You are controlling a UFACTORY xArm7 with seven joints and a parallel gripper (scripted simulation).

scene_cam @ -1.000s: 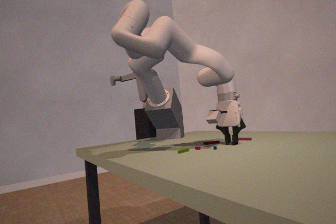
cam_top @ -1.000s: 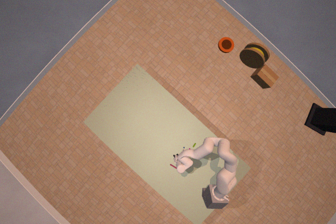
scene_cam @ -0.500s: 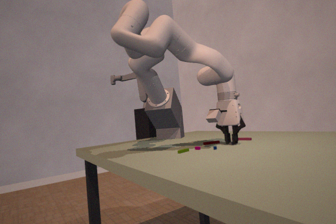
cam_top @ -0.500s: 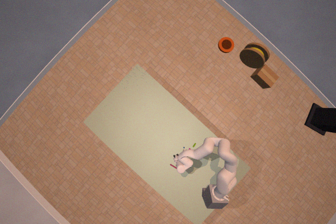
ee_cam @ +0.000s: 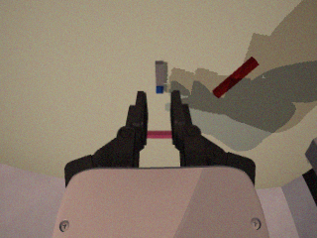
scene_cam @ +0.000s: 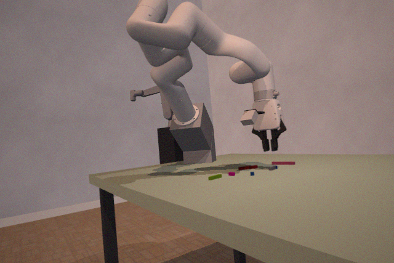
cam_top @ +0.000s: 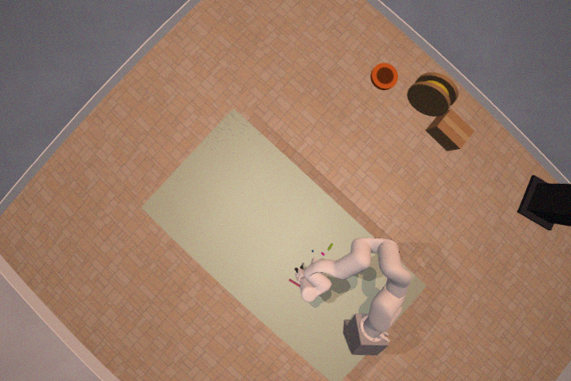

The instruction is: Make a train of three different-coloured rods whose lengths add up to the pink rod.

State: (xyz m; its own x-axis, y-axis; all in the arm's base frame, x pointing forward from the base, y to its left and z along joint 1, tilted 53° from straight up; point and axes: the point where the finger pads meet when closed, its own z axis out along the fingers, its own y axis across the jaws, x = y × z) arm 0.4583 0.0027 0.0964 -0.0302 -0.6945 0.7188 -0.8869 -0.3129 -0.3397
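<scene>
Now: hand 100 mm past the lime rod, 180 mm to the left of it and 80 mm above it. Round my hand: grey rod 80 mm below; red rod 100 mm behind, 10 mm to the left, 80 mm below; pink rod 20 mm behind, 120 mm to the left, 80 mm below.
</scene>
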